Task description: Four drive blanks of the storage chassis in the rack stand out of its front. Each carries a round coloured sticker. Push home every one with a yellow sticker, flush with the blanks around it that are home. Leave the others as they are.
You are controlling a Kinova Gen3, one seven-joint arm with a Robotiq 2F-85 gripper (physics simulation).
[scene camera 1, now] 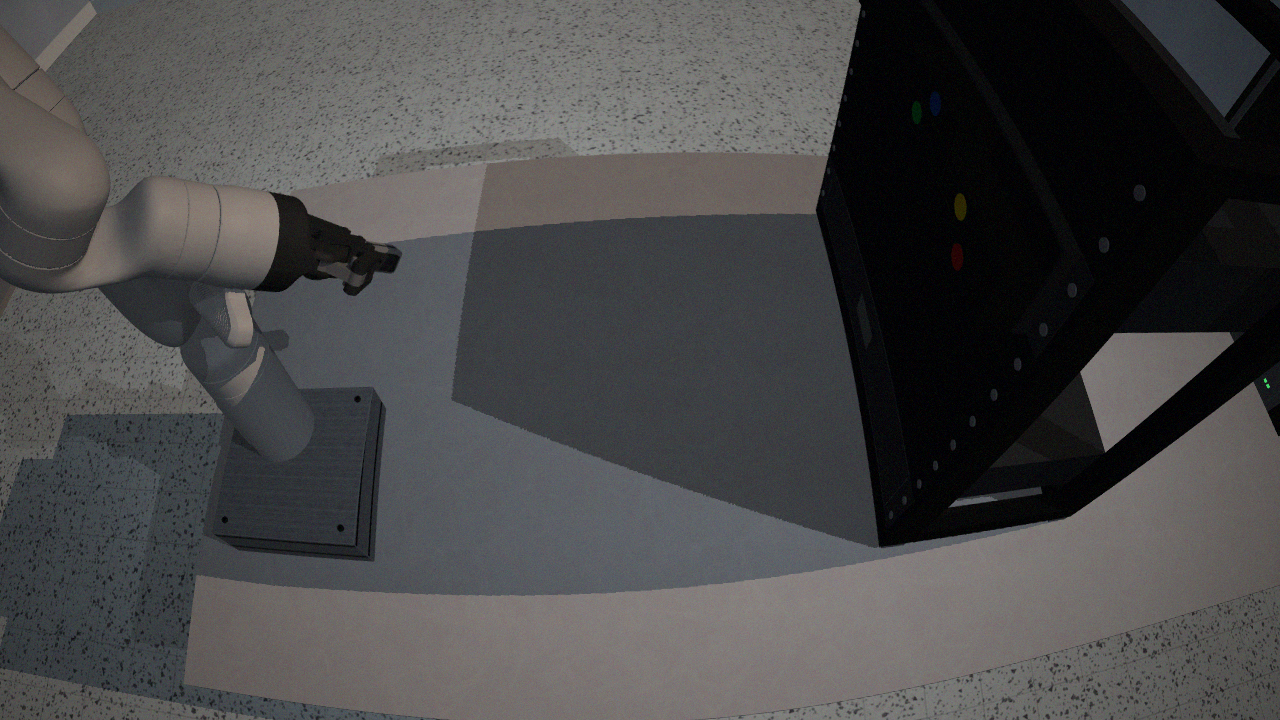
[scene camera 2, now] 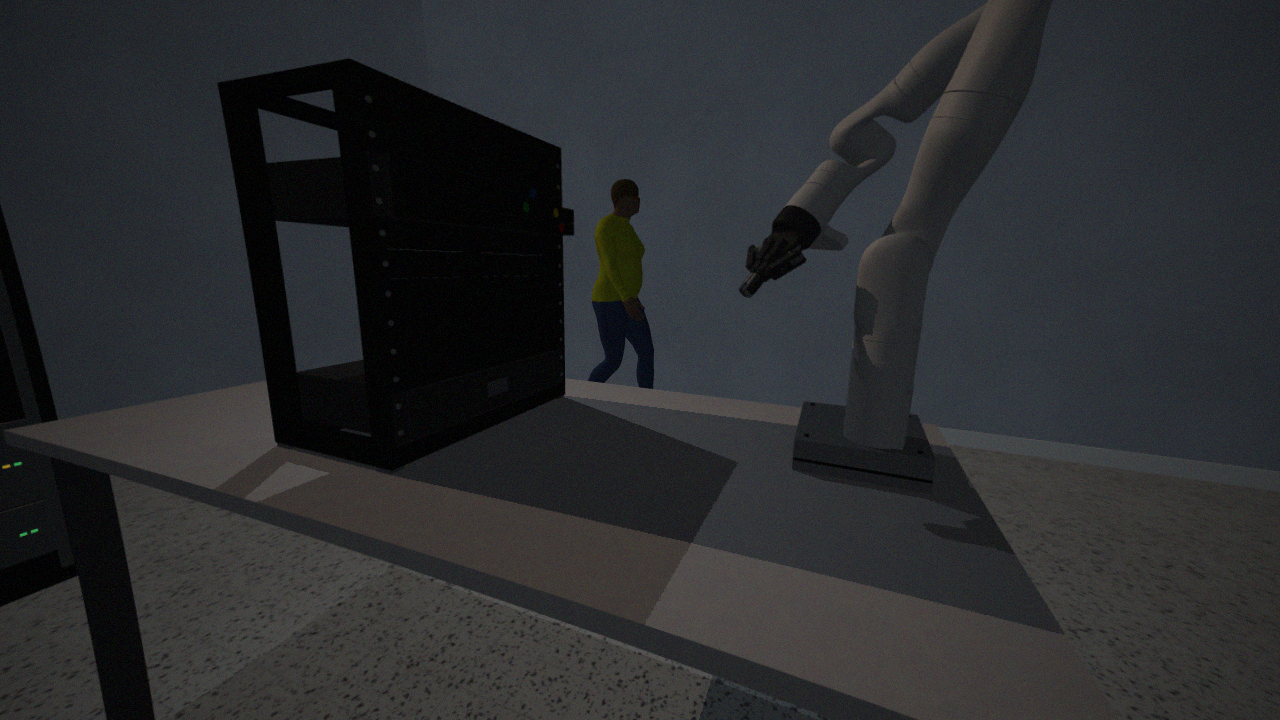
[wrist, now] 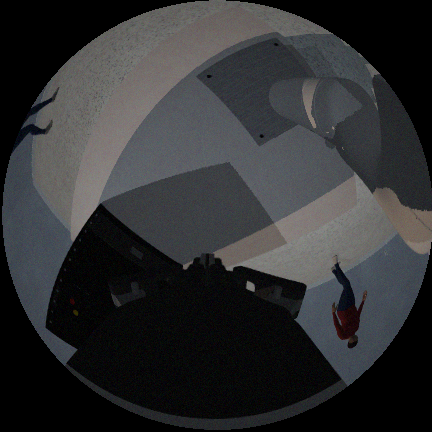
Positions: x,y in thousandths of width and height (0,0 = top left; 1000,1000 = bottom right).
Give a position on a black rack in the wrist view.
242,573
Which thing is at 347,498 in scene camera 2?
A black rack.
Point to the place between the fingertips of my gripper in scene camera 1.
At 308,360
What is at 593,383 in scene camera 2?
My gripper.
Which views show the black rack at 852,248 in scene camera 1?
Scene camera 1, scene camera 2 and the wrist view: all of them.
